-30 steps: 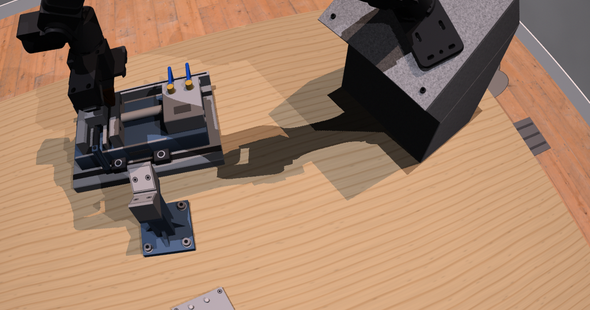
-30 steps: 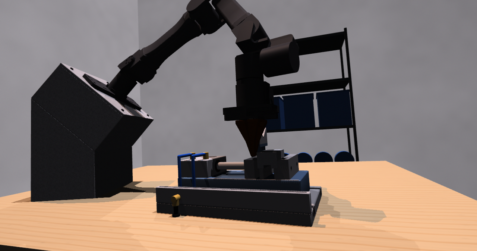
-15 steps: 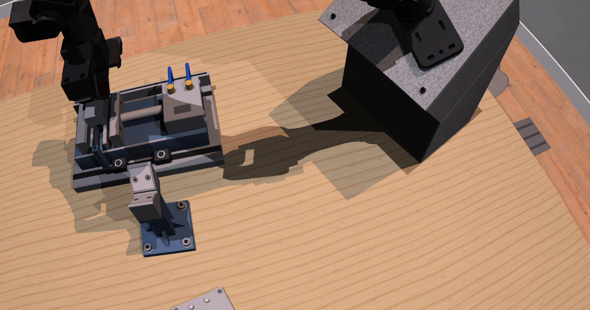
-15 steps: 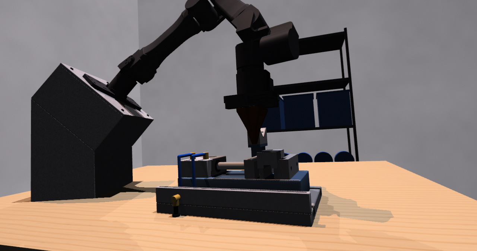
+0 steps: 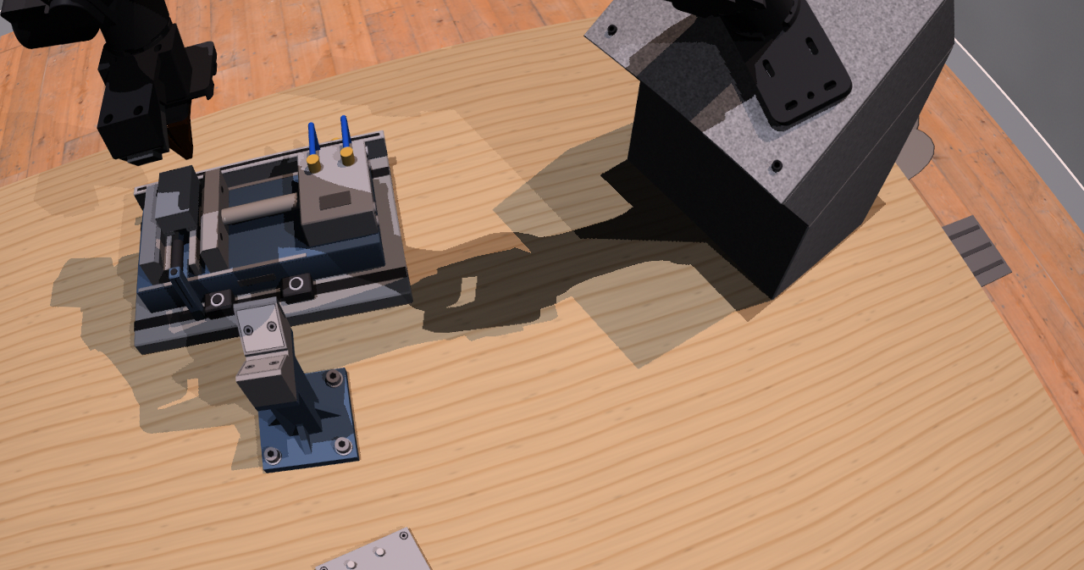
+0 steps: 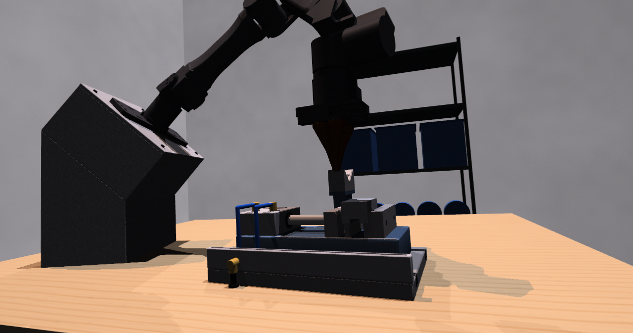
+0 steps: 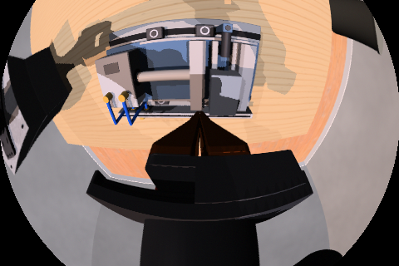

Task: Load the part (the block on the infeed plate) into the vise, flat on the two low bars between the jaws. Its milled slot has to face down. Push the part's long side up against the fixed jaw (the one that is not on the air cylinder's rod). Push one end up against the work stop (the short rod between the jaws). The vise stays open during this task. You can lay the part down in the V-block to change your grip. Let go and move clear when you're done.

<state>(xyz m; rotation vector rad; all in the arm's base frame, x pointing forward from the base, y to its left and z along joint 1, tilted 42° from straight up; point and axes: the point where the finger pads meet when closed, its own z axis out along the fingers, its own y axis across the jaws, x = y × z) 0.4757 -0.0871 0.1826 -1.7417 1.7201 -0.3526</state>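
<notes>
Now: hand 3 cm short of the grey part and 7 cm above it. Round my hand: moving jaw: 1 cm behind, 2 cm to the left, 9 cm below; cylinder rod: 6 cm behind, 1 cm to the left, 8 cm below; work stop rod: 2 cm ahead, 7 cm to the left, 7 cm below.
</notes>
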